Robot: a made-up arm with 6 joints.
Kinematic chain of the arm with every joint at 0, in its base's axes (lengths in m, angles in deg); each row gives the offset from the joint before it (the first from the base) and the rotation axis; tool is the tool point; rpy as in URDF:
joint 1: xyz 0 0 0.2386 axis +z
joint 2: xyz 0 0 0 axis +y
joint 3: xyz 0.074 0 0.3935 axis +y
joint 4: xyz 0.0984 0 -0.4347 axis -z
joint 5: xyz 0 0 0 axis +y
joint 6: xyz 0.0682 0 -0.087 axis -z
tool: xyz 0 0 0 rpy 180 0 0
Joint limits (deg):
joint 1: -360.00..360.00
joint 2: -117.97..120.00
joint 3: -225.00..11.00
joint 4: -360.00..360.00
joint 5: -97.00..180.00
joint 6: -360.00..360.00
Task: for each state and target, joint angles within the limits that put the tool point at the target. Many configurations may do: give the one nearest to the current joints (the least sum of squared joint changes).
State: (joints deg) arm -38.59 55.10 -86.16 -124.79 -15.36 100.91
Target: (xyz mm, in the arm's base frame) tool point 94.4 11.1 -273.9
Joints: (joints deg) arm -35.86 95.85 -52.77 -130.67 -11.99 100.91
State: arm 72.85 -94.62 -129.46 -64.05 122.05 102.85
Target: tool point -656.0 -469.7 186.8
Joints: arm 28.77 -117.97 -136.77 -61.01 134.79 102.85
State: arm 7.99 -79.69 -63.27 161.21 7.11 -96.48
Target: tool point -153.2 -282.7 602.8
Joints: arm 52.98 -117.97 -52.82 150.46 -23.40 -96.48
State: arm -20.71 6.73 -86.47 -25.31 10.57 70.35
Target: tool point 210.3 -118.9 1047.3
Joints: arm -34.27 -26.88 -97.85 -22.21 9.26 70.35
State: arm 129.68 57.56 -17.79 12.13 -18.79 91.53
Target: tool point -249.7 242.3 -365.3
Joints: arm 137.96 89.55 -64.32 8.34 -14.49 91.53
